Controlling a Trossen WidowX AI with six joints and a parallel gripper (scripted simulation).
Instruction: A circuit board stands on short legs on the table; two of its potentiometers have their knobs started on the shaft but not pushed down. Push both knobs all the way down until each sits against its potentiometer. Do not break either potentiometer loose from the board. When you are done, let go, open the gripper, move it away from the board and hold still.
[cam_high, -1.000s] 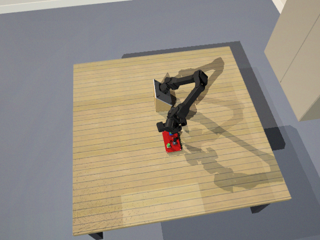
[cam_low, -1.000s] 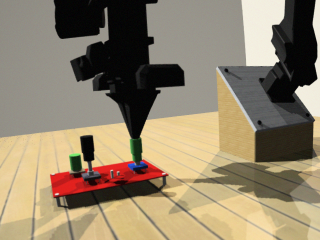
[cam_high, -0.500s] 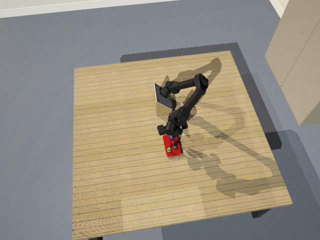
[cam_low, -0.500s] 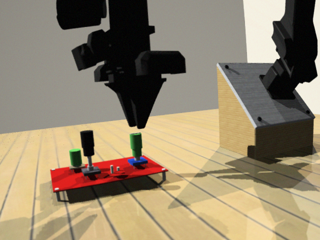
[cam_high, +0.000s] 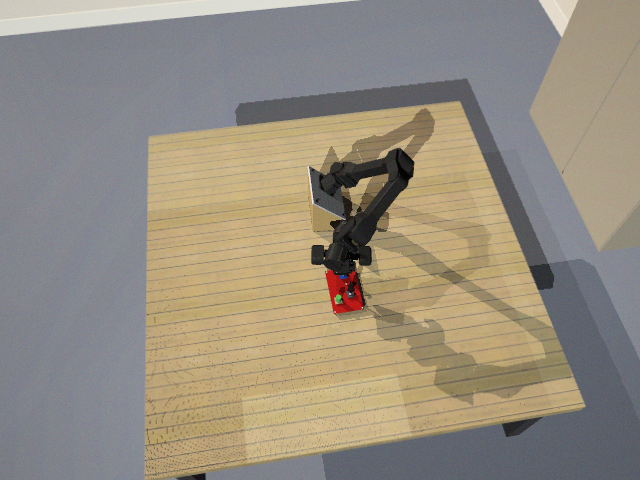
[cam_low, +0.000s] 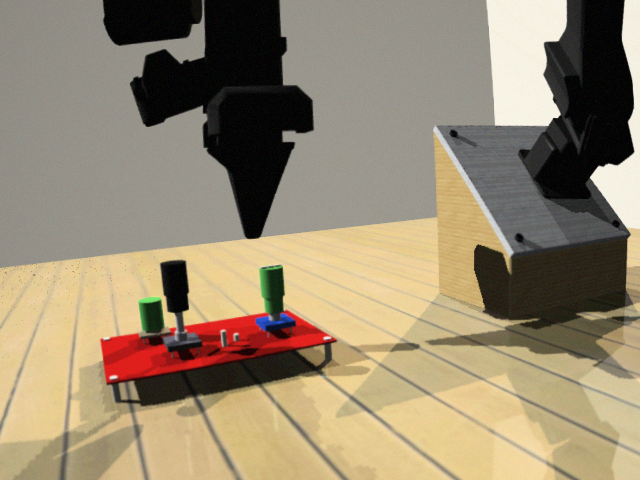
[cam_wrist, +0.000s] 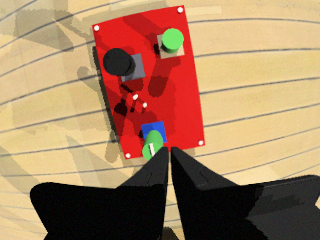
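Right now my gripper tip is 10 mm past the green knob, 10 mm to the right of it and 30 mm above it. From my gripper tip the other things lie so: black knob 60 mm ahead, 30 mm to the left, 30 mm below.
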